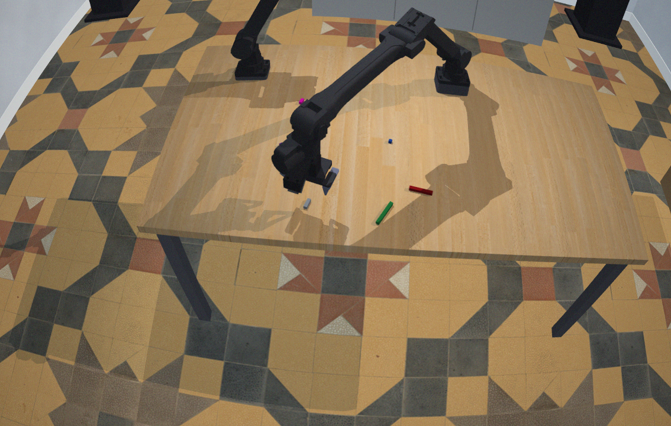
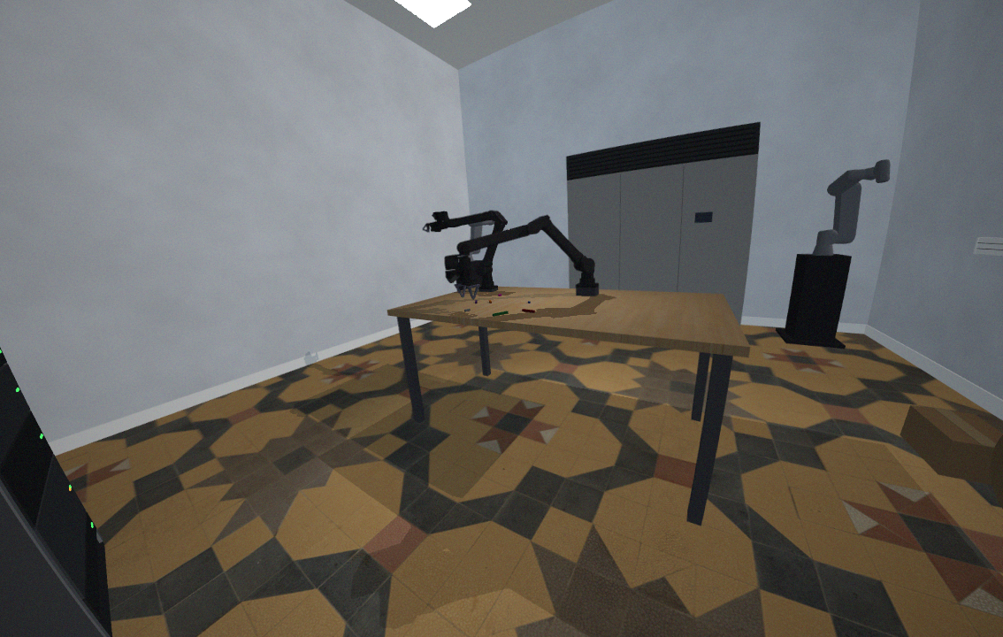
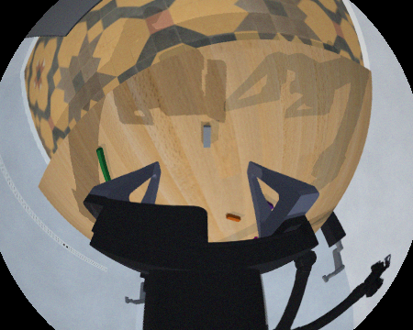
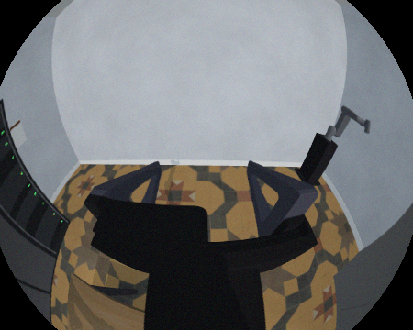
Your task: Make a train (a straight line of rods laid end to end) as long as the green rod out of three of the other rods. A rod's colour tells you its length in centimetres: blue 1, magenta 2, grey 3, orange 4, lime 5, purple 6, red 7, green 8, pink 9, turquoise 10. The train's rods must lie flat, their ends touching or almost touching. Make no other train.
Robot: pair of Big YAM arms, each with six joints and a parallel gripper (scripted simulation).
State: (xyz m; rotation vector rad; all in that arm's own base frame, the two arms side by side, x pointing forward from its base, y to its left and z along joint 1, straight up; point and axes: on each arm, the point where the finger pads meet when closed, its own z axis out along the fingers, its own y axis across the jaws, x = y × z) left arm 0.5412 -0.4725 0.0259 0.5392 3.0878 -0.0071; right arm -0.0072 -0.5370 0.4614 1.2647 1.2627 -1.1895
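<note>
The grey rod lies 10 mm ahead of my left hand, 10 mm to the right of it and 70 mm below it. Round my left hand: green rod 20 mm ahead, 200 mm to the left, 70 mm below; purple rod 180 mm behind, 100 mm to the right, 70 mm below; red rod 70 mm behind, 310 mm to the left, 70 mm below.
</note>
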